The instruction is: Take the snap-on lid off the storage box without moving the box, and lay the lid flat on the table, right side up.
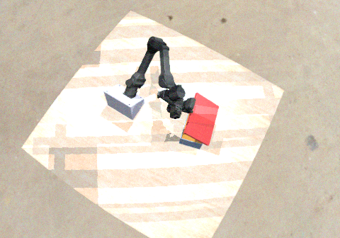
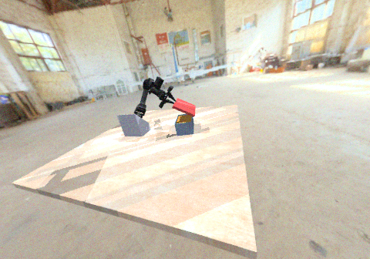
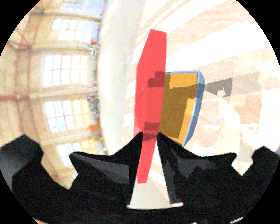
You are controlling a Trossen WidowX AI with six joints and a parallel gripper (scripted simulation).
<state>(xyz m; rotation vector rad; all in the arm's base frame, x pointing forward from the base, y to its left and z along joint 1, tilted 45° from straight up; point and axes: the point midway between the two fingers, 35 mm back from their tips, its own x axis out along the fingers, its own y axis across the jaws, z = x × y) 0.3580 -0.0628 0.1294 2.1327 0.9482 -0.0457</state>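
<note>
Right now my gripper tip is 70 mm short of the red lid, 20 mm to the right of it and 40 mm above it. Also, from my gripper tip: storage box: 50 mm ahead, 190 mm below.
</note>
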